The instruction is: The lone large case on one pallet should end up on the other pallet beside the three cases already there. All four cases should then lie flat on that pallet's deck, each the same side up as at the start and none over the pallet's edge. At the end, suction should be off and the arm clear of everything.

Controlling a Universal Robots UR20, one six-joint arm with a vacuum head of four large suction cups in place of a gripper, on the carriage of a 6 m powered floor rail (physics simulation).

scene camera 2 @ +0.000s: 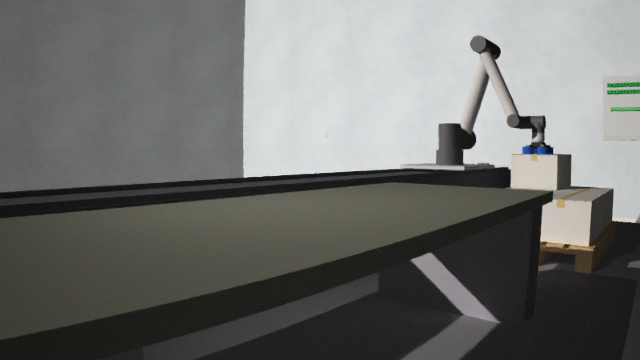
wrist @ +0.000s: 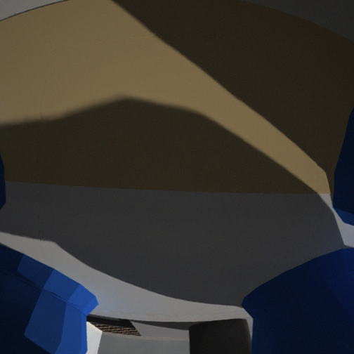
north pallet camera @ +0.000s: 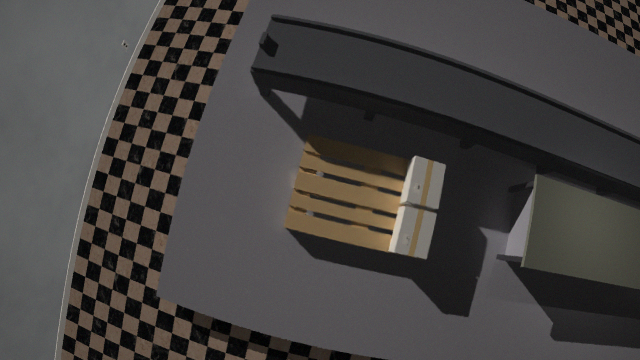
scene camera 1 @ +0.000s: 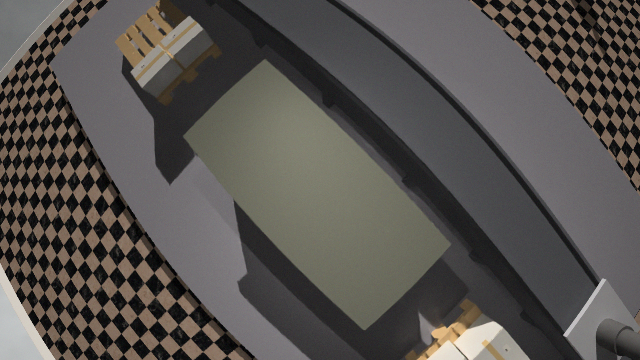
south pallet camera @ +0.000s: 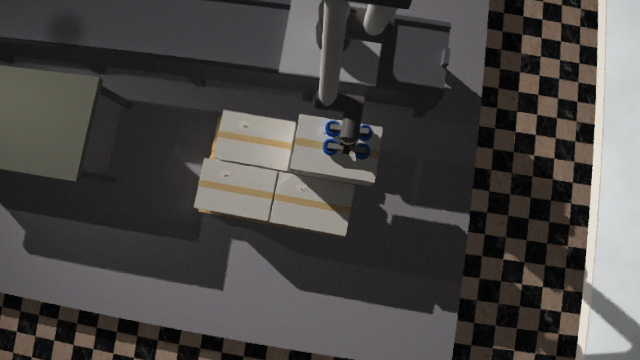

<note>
I see my suction head [wrist: 303,302], a pallet [scene camera 2: 587,258] and a pallet [north pallet camera: 366,197].
</note>
